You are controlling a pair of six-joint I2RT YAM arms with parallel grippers.
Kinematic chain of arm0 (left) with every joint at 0, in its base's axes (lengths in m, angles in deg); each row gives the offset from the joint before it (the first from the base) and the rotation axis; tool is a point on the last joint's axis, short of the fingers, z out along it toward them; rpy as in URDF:
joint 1: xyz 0 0 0.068 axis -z
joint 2: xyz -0.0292 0.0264 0.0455 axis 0.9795 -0.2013 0
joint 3: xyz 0.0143 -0.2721 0.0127 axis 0.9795 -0.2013 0
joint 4: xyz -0.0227 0.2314 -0.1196 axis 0.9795 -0.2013 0
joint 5: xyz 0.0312 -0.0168 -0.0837 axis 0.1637 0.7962 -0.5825
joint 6: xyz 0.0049 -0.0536 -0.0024 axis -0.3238 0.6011 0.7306
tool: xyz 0 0 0 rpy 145.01 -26.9 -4.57
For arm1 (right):
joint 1: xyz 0 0 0.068 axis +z
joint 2: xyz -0.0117 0.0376 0.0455 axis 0.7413 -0.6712 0
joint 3: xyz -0.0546 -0.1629 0.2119 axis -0.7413 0.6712 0
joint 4: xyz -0.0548 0.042 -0.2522 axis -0.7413 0.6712 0
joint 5: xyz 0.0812 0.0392 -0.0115 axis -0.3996 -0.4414 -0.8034
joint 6: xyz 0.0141 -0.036 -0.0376 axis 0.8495 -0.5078 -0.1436
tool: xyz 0 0 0 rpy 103.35 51.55 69.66
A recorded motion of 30 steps. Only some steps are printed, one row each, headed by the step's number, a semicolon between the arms.
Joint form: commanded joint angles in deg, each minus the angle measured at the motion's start. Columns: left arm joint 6, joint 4, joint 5, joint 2, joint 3, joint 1; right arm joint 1, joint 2, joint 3, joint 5, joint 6, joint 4.
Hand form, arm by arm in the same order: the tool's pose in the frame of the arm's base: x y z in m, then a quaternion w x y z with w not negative. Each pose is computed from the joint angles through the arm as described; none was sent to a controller.
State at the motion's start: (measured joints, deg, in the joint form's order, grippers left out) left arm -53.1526 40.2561 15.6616 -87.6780 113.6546 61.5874; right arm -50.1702 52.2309 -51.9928 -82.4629 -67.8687 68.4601
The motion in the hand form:
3: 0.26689 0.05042 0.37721 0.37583 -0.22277 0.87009 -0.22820; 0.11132 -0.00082 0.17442 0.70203 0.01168 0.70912 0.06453
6: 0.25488 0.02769 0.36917 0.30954 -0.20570 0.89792 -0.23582; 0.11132 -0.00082 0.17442 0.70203 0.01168 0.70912 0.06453
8: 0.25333 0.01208 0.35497 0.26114 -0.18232 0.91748 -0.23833; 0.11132 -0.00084 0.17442 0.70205 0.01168 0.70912 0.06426
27: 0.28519 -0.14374 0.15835 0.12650 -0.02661 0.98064 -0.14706; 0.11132 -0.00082 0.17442 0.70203 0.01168 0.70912 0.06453
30: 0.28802 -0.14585 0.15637 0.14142 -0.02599 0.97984 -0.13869; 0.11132 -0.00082 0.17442 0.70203 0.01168 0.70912 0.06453
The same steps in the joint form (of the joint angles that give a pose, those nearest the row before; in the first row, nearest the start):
3: -1.11 -3.43 -13.40 15.17 5.60 3.08; -0.26 0.15 0.07 -0.48 0.61 -0.35
6: -1.57 -11.52 -13.16 16.17 5.27 7.43; -0.26 0.15 0.07 -0.48 0.61 -0.35
8: -2.71 -14.84 -13.18 15.65 3.72 10.86; -0.26 0.16 0.07 -0.46 0.59 -0.35
27: 3.67 15.02 2.16 -7.34 -17.38 42.64; -0.26 0.15 0.07 -0.48 0.61 -0.35
30: 3.65 16.65 3.89 -7.93 -17.35 42.95; -0.26 0.15 0.07 -0.48 0.61 -0.35

